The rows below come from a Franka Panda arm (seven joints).
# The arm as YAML. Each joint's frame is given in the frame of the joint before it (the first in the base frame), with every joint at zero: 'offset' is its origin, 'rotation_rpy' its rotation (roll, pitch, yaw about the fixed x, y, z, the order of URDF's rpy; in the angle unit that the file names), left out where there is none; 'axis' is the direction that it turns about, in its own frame. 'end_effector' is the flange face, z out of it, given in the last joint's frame.
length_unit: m
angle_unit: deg
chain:
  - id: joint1
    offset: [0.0, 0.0, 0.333]
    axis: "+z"
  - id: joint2
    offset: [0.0, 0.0, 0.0]
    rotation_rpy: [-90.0, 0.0, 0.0]
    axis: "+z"
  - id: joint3
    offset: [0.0, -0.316, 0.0]
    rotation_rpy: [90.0, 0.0, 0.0]
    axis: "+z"
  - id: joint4
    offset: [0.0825, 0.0, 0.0]
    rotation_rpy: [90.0, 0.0, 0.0]
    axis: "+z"
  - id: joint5
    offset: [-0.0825, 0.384, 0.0]
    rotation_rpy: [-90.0, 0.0, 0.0]
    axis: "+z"
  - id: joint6
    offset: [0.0, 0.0, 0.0]
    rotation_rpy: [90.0, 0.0, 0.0]
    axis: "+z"
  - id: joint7
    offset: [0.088, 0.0, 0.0]
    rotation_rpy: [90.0, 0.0, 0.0]
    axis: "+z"
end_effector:
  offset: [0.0, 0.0, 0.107]
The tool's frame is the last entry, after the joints.
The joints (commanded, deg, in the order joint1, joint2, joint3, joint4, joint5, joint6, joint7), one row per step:
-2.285, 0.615, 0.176, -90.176, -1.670, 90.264, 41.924
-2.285, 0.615, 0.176, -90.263, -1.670, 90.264, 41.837
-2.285, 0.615, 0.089, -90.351, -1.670, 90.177, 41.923
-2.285, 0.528, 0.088, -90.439, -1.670, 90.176, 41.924
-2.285, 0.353, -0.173, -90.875, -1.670, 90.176, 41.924
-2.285, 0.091, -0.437, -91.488, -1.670, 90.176, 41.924
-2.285, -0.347, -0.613, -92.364, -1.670, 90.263, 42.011
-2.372, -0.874, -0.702, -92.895, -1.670, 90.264, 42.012
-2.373, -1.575, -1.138, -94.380, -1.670, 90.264, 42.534
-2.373, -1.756, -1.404, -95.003, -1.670, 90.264, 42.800
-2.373, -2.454, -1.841, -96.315, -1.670, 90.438, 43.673
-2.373, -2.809, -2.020, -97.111, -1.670, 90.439, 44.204
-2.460, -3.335, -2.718, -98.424, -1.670, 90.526, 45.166
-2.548, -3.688, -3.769, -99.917, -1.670, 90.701, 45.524
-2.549, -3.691, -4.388, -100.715, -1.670, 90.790, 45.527
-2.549, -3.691, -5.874, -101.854, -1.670, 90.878, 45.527
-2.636, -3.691, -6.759, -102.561, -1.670, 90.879, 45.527
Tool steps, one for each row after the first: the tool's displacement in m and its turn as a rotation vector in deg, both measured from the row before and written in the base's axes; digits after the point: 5 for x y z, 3 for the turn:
-0.00005, 0.00000, -0.00072, 0.004, 0.089, 0.087
-0.00025, -0.00084, -0.00086, 0.004, 0.172, -0.175
-0.00048, 0.00001, 0.00012, 0.000, 0.002, -0.002
-0.00123, -0.00248, -0.00189, 0.009, 0.261, -0.261
-0.00179, -0.00248, -0.00251, 0.016, 0.351, -0.264
-0.00264, -0.00159, -0.00285, 0.019, 0.348, -0.260
-0.00301, -0.00157, 0.00070, 0.007, 0.003, -0.177
-0.00475, -0.00400, -0.00552, 0.045, 0.768, -0.958
-0.00156, -0.00248, -0.00340, 0.027, 0.434, -0.531
-0.00442, -0.00397, -0.00394, 0.016, 0.416, -1.302
-0.00255, -0.00157, -0.00320, 0.018, 0.426, -0.707
-0.00428, -0.00722, -0.00575, 0.045, 0.675, -1.738
-0.00415, -0.01050, -0.00874, 0.149, 0.950, -1.484
-0.00162, -0.00571, -0.00639, 0.121, 0.699, -0.616
-0.00346, -0.01367, -0.00924, 0.236, 1.037, -1.474
-0.00260, -0.00881, -0.00580, 0.166, 0.695, -0.965

